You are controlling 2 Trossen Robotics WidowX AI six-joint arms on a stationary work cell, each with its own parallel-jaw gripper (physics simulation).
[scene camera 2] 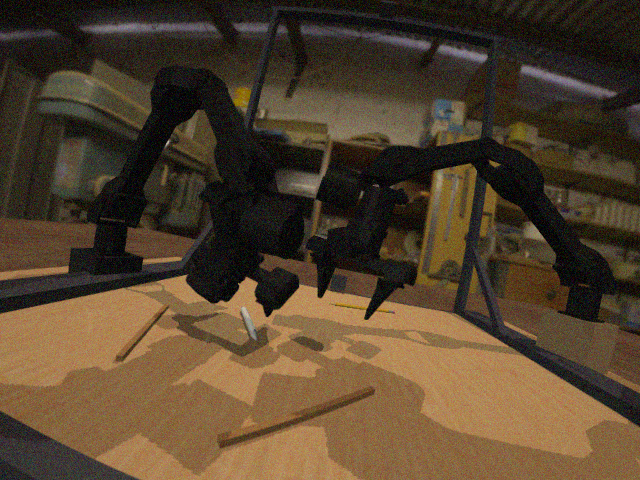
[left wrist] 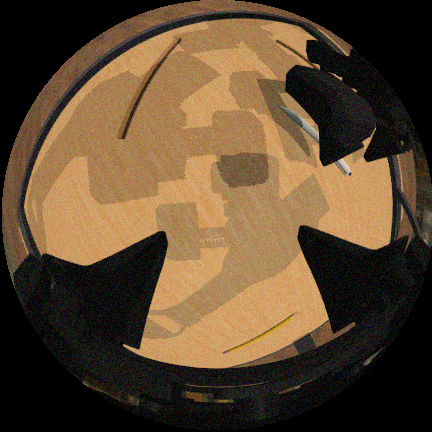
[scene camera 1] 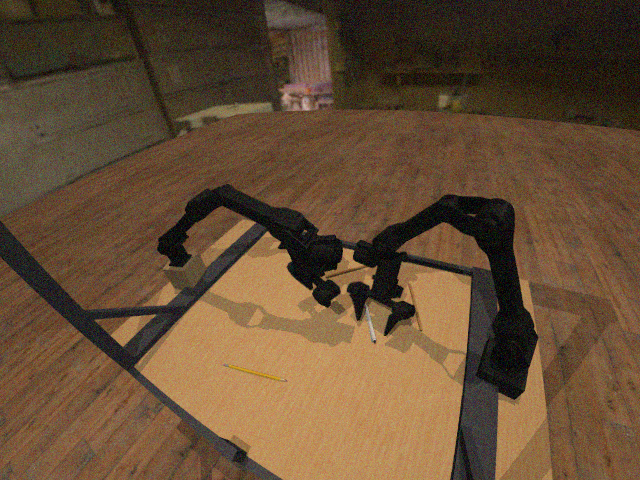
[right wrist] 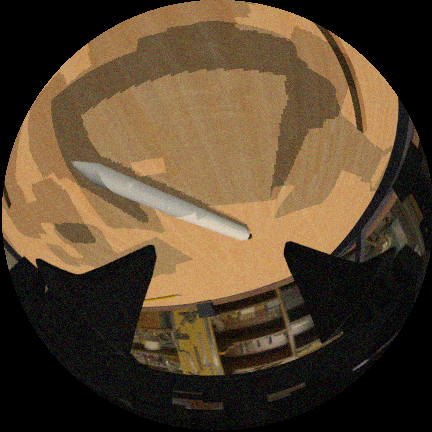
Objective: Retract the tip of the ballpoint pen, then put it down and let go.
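Seen in the pictures: left gripper, fingertip midpoint: (scene camera 2: pixel 341 308) (left wrist: pixel 234 235); right gripper, fingertip midpoint: (scene camera 2: pixel 249 304) (left wrist: pixel 347 159) (scene camera 1: pixel 371 327) (right wrist: pixel 221 251); left arm's base, link origin: (scene camera 2: pixel 580 317) (scene camera 1: pixel 180 260); right arm's base, link origin: (scene camera 2: pixel 108 252) (scene camera 1: pixel 506 362).
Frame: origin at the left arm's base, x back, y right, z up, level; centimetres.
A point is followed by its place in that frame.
Note:
A white ballpoint pen (scene camera 1: pixel 370 325) {y 12.0, x -67.1, z -9.3 cm} (scene camera 2: pixel 248 323) {y 8.7, x -66.8, z -9.5 cm} (left wrist: pixel 307 128) {y 7.7, x -65.7, z -9.4 cm} (right wrist: pixel 165 202) {y 9.3, x -66.9, z -9.4 cm} lies on the wooden table top (scene camera 1: pixel 330 413) {y 36.3, x -59.3, z -10.3 cm}. In the right wrist view its tapered end points left and its black button end is at the right, just beyond the gap between the fingers; whether the writing tip is out is too small to tell. My right gripper (scene camera 1: pixel 372 327) {y 13.7, x -67.4, z -7.8 cm} (scene camera 2: pixel 244 307) {y 13.7, x -67.4, z -7.8 cm} (left wrist: pixel 347 159) {y 13.7, x -67.4, z -7.8 cm} (right wrist: pixel 221 251) {y 13.7, x -67.4, z -7.8 cm} is open and empty, above the pen. My left gripper (scene camera 1: pixel 320 297) {y 7.2, x -52.2, z -4.4 cm} (scene camera 2: pixel 344 307) {y 7.2, x -52.2, z -4.4 cm} (left wrist: pixel 234 235) {y 7.2, x -52.2, z -4.4 cm} is open and empty, raised above the table beside the right one.
A yellow pencil (scene camera 1: pixel 254 373) {y 29.9, x -38.5, z -9.8 cm} (scene camera 2: pixel 362 308) {y 29.3, x -38.4, z -10.1 cm} (left wrist: pixel 260 334) {y 29.3, x -39.1, z -10.1 cm} lies apart from the pen. Two brown sticks lie on the table: one stick (scene camera 1: pixel 346 271) {y -9.6, x -58.1, z -9.9 cm} (scene camera 2: pixel 297 417) {y -11.4, x -60.8, z -9.7 cm} (left wrist: pixel 150 87) and another stick (scene camera 1: pixel 415 307) {y 4.5, x -80.3, z -9.7 cm} (scene camera 2: pixel 142 332) {y 0.7, x -79.8, z -9.7 cm}. Dark frame bars (scene camera 1: pixel 480 413) {y 34.0, x -92.1, z -8.3 cm} edge the work area.

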